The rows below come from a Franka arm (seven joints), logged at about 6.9 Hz.
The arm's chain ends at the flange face. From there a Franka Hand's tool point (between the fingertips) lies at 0.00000 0.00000 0.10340 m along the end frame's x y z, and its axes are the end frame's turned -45 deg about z.
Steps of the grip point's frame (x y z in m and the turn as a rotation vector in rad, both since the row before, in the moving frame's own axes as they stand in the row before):
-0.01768 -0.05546 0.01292 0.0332 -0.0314 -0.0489
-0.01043 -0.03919 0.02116 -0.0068 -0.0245 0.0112
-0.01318 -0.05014 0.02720 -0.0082 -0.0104 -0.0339
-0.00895 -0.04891 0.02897 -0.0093 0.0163 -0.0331
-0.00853 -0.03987 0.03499 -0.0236 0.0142 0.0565
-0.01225 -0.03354 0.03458 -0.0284 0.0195 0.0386
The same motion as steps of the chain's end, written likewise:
-0.04699 -0.02670 0.01303 0.0013 -0.0457 -0.0489
-0.03378 -0.02262 0.02119 -0.0221 -0.0125 0.0112
-0.04464 -0.02750 0.02721 -0.0132 -0.0016 -0.0339
-0.04278 -0.02771 0.02899 0.0049 0.0181 -0.0331
-0.03697 -0.02293 0.03503 -0.0066 0.0267 0.0565
-0.03587 -0.01577 0.03464 -0.0063 0.0339 0.0386

